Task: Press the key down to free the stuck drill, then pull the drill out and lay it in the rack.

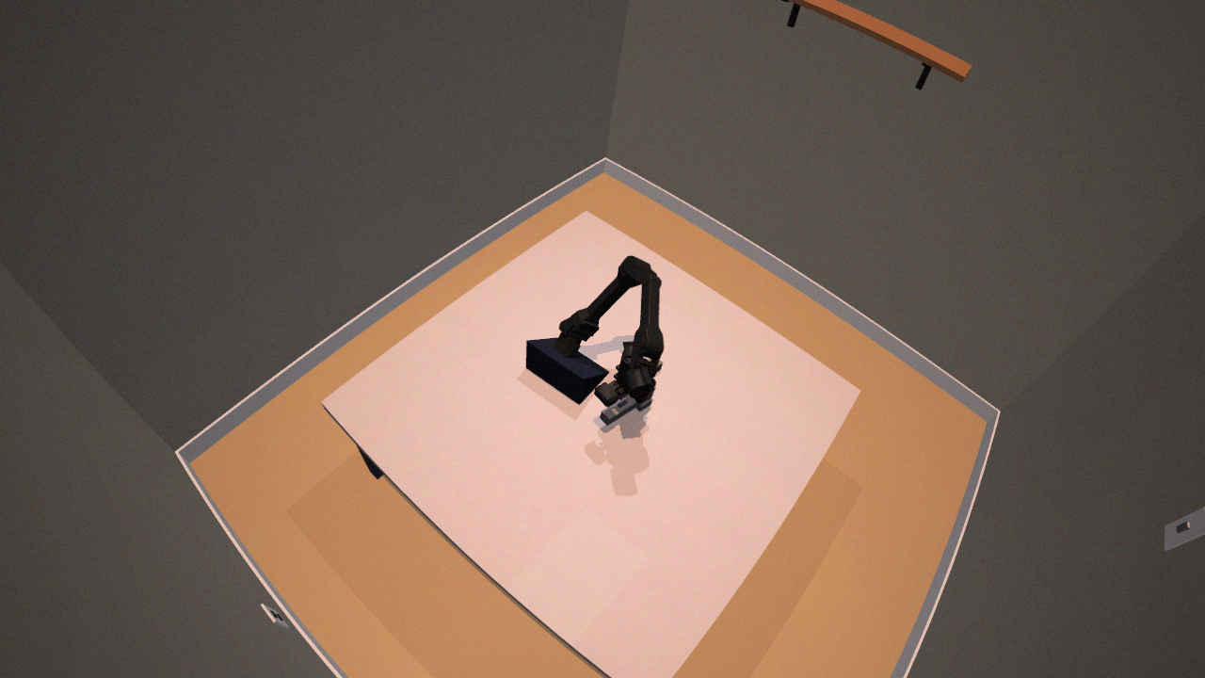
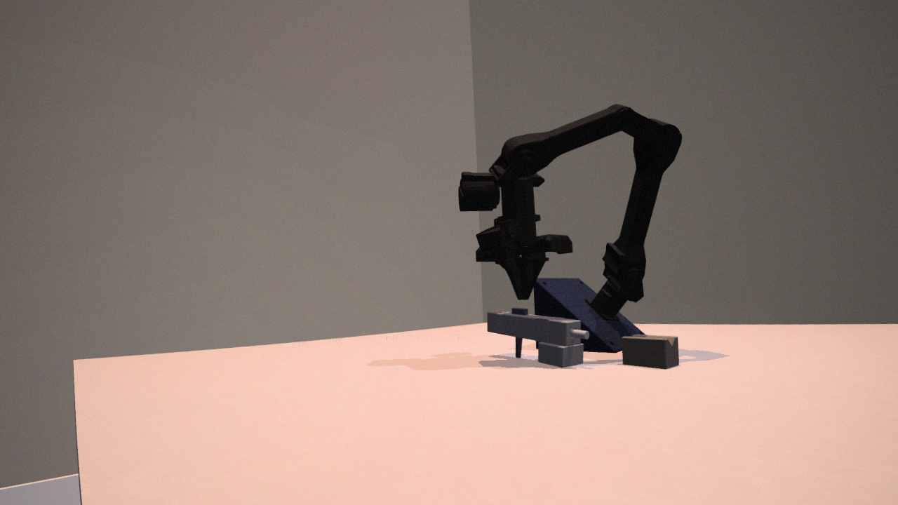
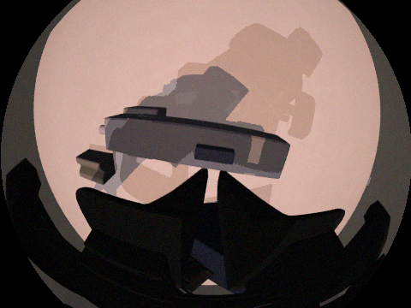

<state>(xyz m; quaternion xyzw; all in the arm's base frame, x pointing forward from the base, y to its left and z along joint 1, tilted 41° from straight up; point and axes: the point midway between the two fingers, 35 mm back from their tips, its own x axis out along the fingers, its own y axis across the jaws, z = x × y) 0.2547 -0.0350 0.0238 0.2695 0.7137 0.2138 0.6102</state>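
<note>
My gripper tip is now 10 mm short of the dark blue t-shaped key and 50 mm above it. Also, from my gripper tip: long grey block: 10 mm ahead, 30 mm to the left, 50 mm below.
</note>
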